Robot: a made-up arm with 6 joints. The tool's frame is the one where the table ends. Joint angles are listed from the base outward.
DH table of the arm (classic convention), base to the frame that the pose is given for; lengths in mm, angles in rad. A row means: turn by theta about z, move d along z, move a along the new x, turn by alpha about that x. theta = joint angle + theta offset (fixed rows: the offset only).
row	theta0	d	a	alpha
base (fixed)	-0.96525	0	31.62	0
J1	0.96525	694	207	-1.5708
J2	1.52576	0	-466.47	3.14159
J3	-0.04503	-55	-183	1.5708
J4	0	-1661	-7	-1.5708
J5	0	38	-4	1.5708
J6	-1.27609	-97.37	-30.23	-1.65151
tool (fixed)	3.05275	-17.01	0	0
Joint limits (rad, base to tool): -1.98..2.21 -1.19..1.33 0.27..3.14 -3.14..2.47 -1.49..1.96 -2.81..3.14
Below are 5 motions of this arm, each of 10 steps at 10 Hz.
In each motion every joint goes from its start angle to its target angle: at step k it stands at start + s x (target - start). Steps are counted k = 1, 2, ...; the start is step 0. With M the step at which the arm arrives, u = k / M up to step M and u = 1 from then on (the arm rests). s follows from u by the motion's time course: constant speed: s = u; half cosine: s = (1 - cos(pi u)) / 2; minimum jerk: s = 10 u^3 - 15 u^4 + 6 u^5.
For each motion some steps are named. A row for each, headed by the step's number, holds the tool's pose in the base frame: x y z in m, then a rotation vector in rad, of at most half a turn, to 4 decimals.
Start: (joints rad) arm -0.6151 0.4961 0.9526 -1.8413 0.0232 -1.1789
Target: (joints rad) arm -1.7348 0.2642 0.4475 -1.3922 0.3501 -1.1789
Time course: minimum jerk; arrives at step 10
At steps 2, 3, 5, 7, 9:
2: 1.5745 -1.1950 1.9694 -0.5009 0.2159 0.6311
3: 1.4316 -1.3844 1.9284 -0.4603 0.2977 0.4796
5: 0.8251 -1.8487 1.7934 -0.2983 0.5329 -0.0037
7: 0.0763 -2.0346 1.6546 -0.0906 0.7298 -0.4761
9: -0.2798 -2.0152 1.5901 0.0197 0.8079 -0.6864

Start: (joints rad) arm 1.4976 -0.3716 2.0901 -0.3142 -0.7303 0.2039
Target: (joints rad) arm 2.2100 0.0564 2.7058 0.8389 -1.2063 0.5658
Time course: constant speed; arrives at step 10
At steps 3, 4, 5, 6, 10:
3: 0.2176 -1.4401 2.0487 -1.4184 0.3379 -0.4238
4: 0.3210 -1.4188 2.0222 -1.4845 0.4246 -0.3924
5: 0.4222 -1.3892 1.9942 -1.5593 0.5052 -0.3574
6: 0.5206 -1.3515 1.9645 -1.6429 0.5785 -0.3195
10: 0.8704 -1.1285 1.8283 -2.0606 0.7805 -0.1501

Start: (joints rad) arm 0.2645 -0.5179 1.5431 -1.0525 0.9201 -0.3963
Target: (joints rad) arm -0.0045 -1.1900 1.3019 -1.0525 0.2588 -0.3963
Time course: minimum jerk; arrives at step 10
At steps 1, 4, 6, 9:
1: -0.9333 -0.3446 2.5086 -0.3752 -0.4853 -0.4321
4: -1.2153 -0.3019 2.3255 -0.5432 -0.5481 -0.5848
6: -1.5028 -0.1865 2.0585 -0.7440 -0.5913 -0.7864
9: -1.6926 -0.0446 1.7968 -0.9122 -0.5990 -0.9728

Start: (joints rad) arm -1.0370 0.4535 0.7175 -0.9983 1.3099 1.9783
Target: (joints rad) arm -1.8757 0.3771 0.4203 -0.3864 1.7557 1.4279
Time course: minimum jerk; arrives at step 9
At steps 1, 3, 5, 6, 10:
1: 0.9604 -1.7265 1.7811 -1.0910 -2.0330 0.4094
3: 0.6732 -1.8637 1.7224 -1.3329 -1.8610 0.4607
5: 0.0579 -1.9844 1.6006 -1.6528 -1.4369 0.6146
6: -0.2399 -1.9687 1.5399 -1.7198 -1.2196 0.6975
10: -0.5666 -1.8954 1.4697 -1.7296 -0.9827 0.7863

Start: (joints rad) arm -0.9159 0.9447 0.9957 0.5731 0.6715 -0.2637
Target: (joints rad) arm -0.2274 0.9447 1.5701 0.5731 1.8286 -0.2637
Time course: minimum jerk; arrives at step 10
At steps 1, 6, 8, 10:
1: 1.4490 -1.7953 1.3705 1.1631 -2.2312 1.2739
6: 1.7837 -0.8092 1.9694 -1.1529 0.9881 -2.3249
8: 1.7187 -0.4391 2.1390 -0.8591 0.4059 -2.2984
10: 1.6921 -0.3629 2.1721 -0.7844 0.2883 -2.2761

